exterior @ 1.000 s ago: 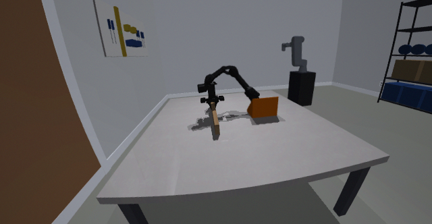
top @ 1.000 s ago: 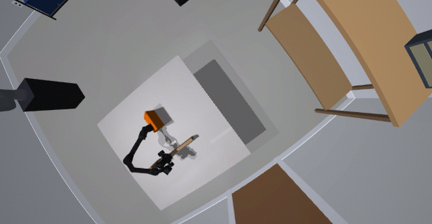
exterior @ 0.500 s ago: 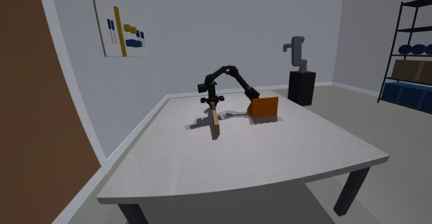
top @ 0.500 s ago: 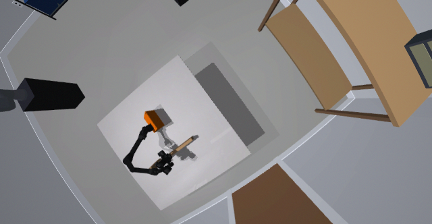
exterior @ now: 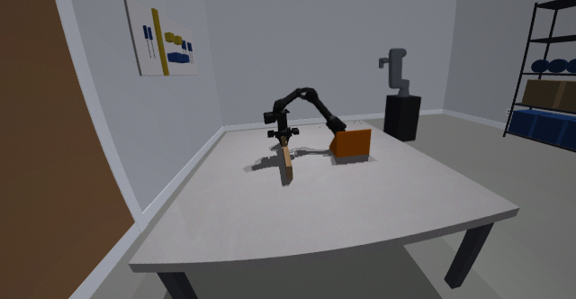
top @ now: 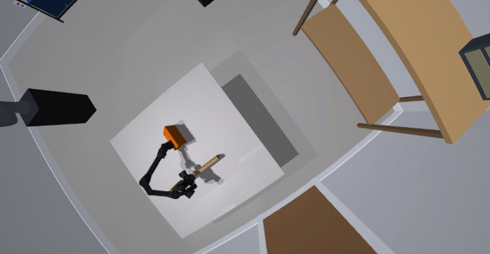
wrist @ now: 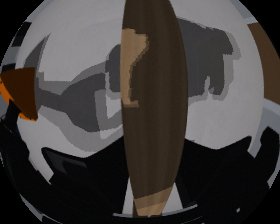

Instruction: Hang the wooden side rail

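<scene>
Now: gripper tip 160 mm to the left of the headboard post, 40 mm below it and 10 mm past it.
</scene>
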